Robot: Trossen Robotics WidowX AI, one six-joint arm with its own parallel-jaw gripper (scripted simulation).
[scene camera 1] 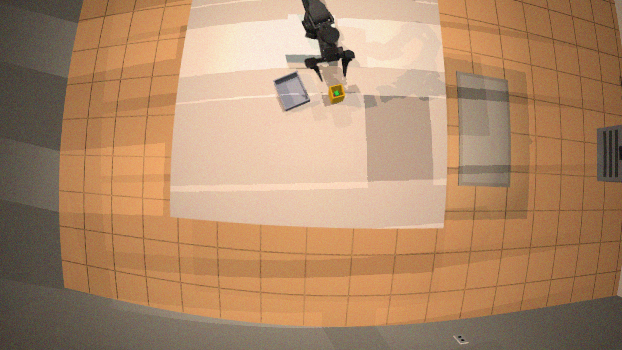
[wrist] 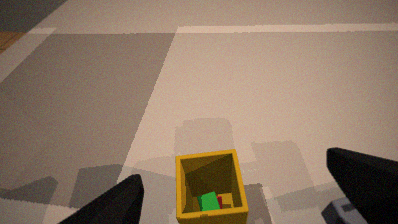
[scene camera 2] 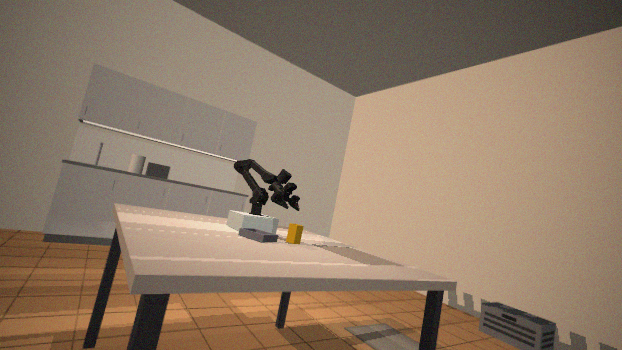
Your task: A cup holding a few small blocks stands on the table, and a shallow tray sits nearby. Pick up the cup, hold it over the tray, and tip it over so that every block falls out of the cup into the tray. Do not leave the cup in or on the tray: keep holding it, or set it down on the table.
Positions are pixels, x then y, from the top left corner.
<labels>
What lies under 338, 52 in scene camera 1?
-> The gripper.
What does the gripper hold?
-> Nothing.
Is the gripper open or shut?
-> Open.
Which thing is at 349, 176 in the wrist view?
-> The gripper.
</labels>
